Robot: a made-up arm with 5 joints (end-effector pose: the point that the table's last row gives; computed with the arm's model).
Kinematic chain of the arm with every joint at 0, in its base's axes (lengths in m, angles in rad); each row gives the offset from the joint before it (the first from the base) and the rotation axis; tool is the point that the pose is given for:
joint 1: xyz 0 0 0.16 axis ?
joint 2: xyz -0.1 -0.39 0 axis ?
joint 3: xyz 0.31 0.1 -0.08 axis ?
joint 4: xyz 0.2 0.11 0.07 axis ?
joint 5: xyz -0.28 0.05 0 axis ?
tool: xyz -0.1 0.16 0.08
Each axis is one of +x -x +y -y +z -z.
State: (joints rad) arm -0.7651 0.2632 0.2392 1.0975 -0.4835
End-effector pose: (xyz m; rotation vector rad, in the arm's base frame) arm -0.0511 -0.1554 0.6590 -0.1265 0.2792 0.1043
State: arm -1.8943 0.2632 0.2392 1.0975 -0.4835
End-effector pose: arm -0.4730 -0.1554 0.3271 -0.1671 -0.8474 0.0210
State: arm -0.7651 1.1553 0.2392 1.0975 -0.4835
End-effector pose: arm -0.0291 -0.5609 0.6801 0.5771 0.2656 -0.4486
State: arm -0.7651 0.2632 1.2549 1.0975 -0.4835
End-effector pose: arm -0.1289 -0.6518 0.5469 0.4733 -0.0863 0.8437
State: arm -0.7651 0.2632 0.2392 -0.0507 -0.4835
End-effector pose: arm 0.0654 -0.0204 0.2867 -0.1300 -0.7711 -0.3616
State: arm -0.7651 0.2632 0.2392 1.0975 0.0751
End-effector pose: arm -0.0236 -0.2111 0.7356 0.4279 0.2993 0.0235
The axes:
joint 1: +y
joint 2: -z
joint 3: +x
joint 4: +y
joint 5: +x

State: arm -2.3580 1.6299 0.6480 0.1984 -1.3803
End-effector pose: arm -0.2057 -0.5176 0.2424 1.1717 -1.2669 -1.0148
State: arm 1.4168 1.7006 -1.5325 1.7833 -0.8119
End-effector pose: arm -0.3256 -0.9893 -0.2884 0.2552 -1.5245 0.8796
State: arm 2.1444 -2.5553 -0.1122 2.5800 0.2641
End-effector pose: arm 0.6307 -0.2371 1.0299 0.7018 -1.0457 -2.5758
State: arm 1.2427 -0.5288 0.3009 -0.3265 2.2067
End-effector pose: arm -0.0658 -0.2470 0.1798 2.5577 0.8107 -1.0843
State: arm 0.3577 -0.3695 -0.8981 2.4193 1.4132
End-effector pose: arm 0.5771 0.2337 -0.1012 -0.3005 1.1774 -1.9324
